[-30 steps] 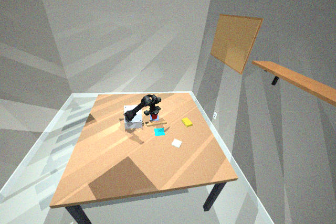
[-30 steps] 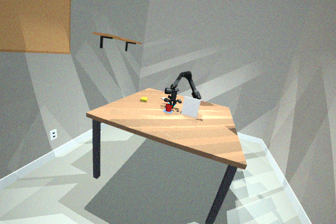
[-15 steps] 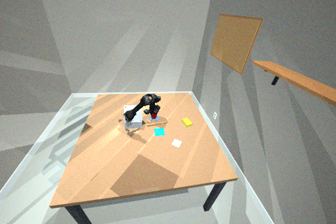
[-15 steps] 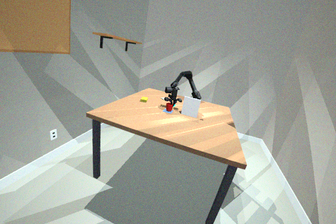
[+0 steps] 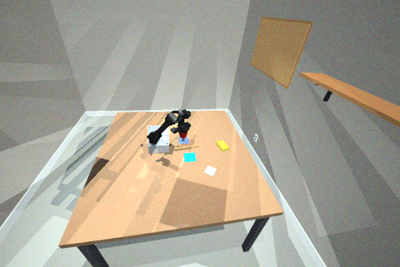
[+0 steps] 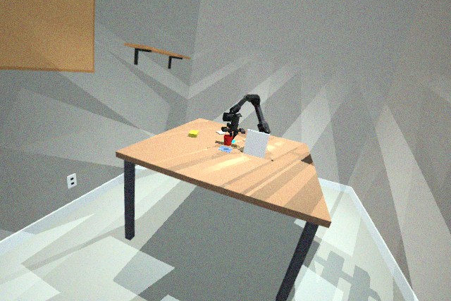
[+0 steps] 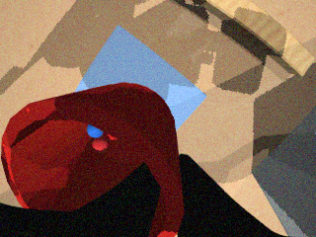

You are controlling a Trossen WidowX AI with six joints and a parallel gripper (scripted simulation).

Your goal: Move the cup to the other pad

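My gripper tip is 40 mm short of the blue marble, 30 mm to the right of it and 20 mm above it. Also, from my gripper tip: cyan pad (80 mm ahead, 200 mm to the right, 90 mm below); red cup (20 mm ahead, 20 mm to the left); pale blue pad (30 mm ahead, 20 mm to the left, 90 mm below).
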